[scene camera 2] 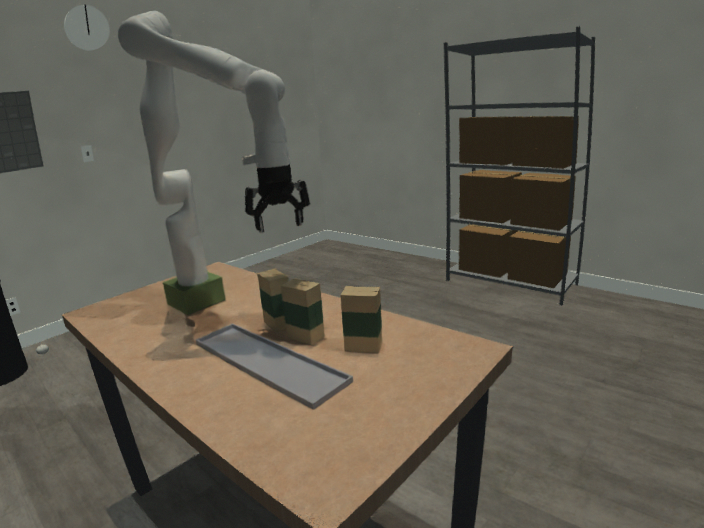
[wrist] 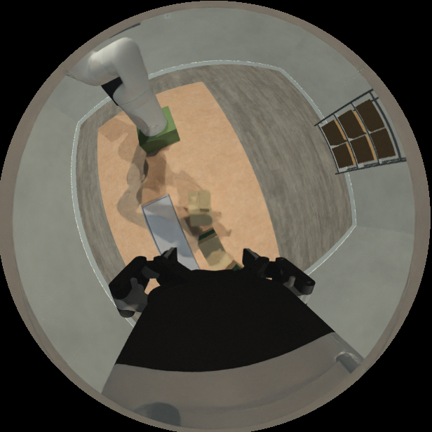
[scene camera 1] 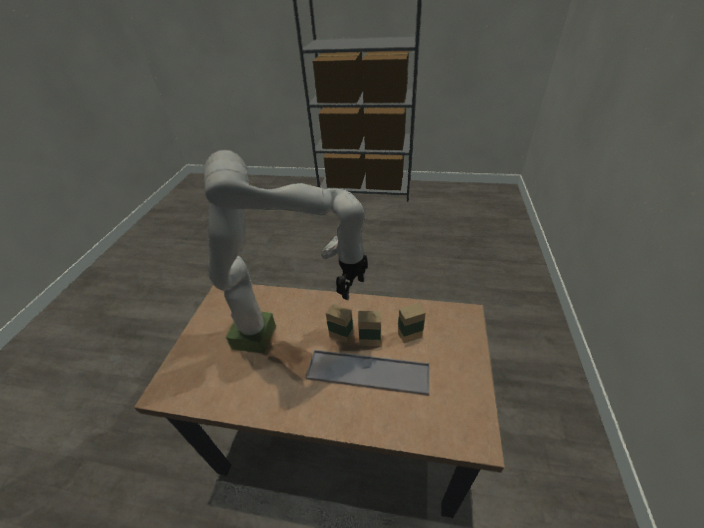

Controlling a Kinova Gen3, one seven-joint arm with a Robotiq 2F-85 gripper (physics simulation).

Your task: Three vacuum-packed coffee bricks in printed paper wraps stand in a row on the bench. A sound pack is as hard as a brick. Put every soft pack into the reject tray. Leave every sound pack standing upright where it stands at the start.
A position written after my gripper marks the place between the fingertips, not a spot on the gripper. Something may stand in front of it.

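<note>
My gripper (scene camera 2: 280,228) (wrist: 210,255) is visible to me. I can also see a coffee pack (scene camera 2: 361,306). There is another coffee pack (scene camera 2: 270,281), and I see a further coffee pack (scene camera 2: 302,303) as well.
</note>
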